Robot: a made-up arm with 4 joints. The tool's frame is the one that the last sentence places.
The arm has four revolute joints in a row. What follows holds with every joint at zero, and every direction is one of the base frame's.
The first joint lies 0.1 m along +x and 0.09 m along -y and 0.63 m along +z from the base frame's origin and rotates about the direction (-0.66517, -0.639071, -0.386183), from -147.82 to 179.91 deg.
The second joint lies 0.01 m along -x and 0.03 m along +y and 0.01 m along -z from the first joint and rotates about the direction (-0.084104, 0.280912, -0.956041), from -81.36 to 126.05 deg.
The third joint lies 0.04 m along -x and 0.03 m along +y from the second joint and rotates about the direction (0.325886, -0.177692, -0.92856), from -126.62 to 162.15 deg.
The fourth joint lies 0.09 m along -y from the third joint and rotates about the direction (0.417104, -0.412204, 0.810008), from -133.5 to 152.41 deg.
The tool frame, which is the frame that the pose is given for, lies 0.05 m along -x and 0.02 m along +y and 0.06 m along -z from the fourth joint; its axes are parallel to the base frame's.
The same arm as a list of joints. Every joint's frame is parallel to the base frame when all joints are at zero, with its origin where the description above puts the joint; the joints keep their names.
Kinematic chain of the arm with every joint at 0, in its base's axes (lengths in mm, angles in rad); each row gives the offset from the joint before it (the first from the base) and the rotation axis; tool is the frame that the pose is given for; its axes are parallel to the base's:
joint 1: xyz 100 -90 630 axis -0.66517 -0.639071 -0.386183
joint 2: xyz -10 30 -10 axis -0.084104 0.280912 -0.956041
joint 3: xyz -40 30 0 axis 0.325886 -0.177692 -0.92856
joint 4: xyz 0 -90 0 axis 0.417104 -0.412204 0.810008
tool: xyz -50 20 -60
Joint limits (rad, base to tool): -2.5799..3.14 -1.42..2.2 -2.2099..2.8301 -2.33..2.6601

